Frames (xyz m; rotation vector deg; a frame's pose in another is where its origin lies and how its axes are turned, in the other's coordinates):
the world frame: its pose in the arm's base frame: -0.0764 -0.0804 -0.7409 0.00 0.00 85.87
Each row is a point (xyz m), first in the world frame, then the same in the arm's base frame.
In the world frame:
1: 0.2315 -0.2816 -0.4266
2: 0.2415 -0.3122 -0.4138
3: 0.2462 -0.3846 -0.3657
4: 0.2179 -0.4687 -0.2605
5: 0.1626 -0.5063 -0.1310
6: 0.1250 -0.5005 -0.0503
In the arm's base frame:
1: 0.2211 0.1302 -1.1675
2: 0.2524 0.1380 -1.1547
3: 0.3249 0.1375 -1.1066
4: 0.4068 0.1032 -1.0014
5: 0.4403 0.0453 -0.8719
6: 0.4318 0.0082 -0.7912

